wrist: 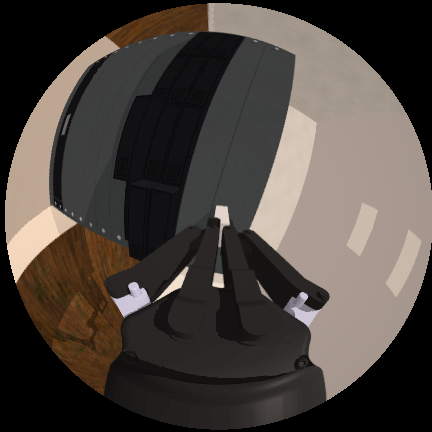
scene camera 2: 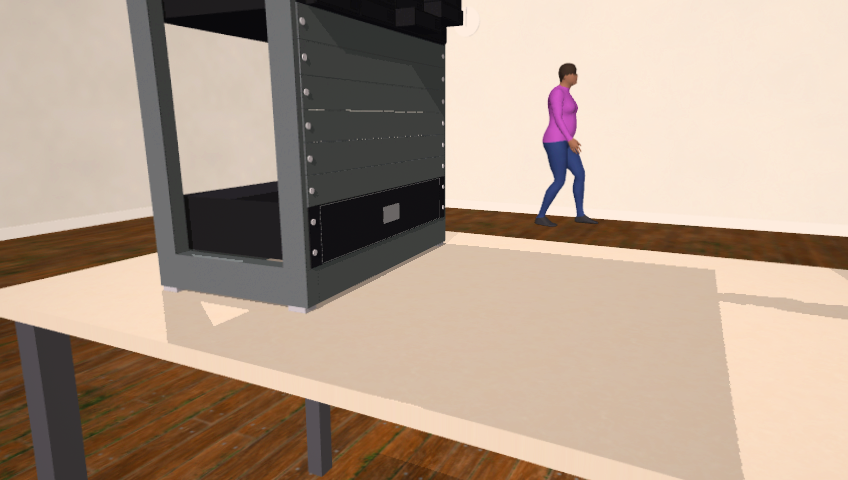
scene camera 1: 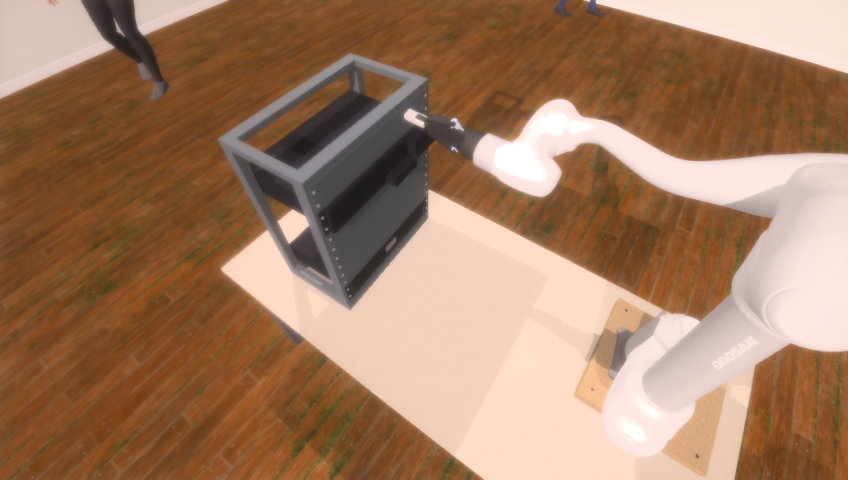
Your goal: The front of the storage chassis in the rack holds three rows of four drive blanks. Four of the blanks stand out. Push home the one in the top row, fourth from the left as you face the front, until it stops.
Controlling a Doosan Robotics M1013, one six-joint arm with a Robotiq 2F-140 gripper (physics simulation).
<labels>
gripper: wrist 220, 214; scene camera 1 407, 113; not seen in scene camera 2 (out of frame)
grey rack: wrist 155, 134; scene camera 2; scene camera 1
same spot on grey rack: [scene camera 2: 343, 210] = [scene camera 1: 362, 271]
</labels>
